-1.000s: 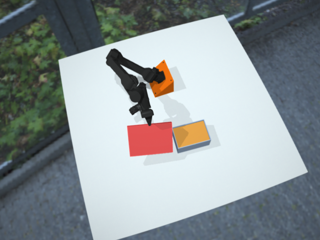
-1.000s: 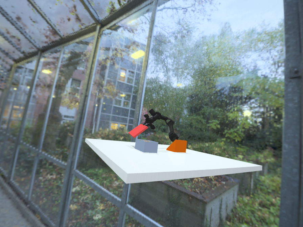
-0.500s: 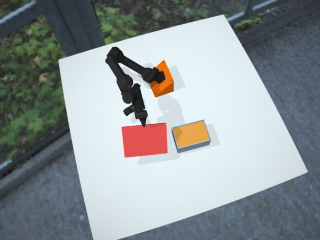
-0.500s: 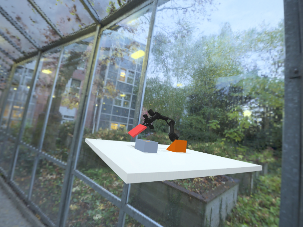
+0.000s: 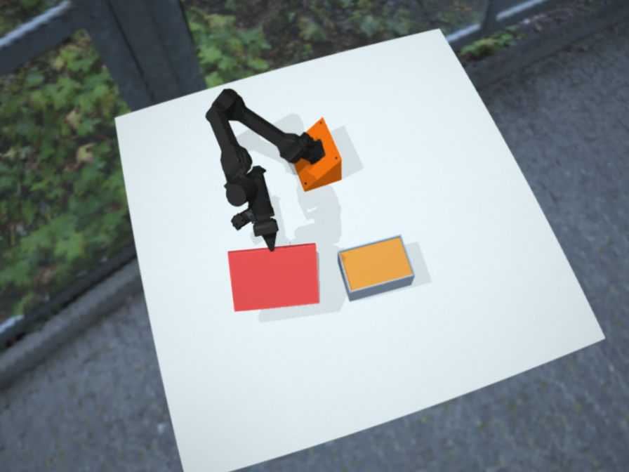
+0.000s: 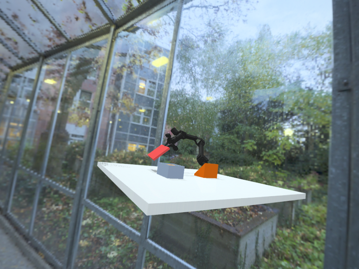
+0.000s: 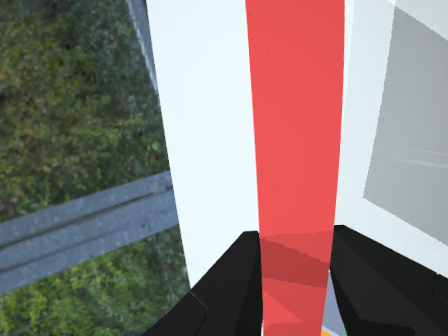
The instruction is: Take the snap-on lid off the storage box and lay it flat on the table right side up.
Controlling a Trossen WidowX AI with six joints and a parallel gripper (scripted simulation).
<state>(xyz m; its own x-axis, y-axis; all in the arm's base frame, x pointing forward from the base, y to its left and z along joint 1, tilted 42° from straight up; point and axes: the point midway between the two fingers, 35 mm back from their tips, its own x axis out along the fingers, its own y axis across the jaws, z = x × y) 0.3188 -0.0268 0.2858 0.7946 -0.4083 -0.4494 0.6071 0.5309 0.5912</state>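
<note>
Right now the red lid is 6 cm ahead of my gripper tip, 5 cm below it and 1 cm to the right of it. Also, from my gripper tip: grey storage box 28 cm to the left, 18 cm below, 6 cm ahead.
</note>
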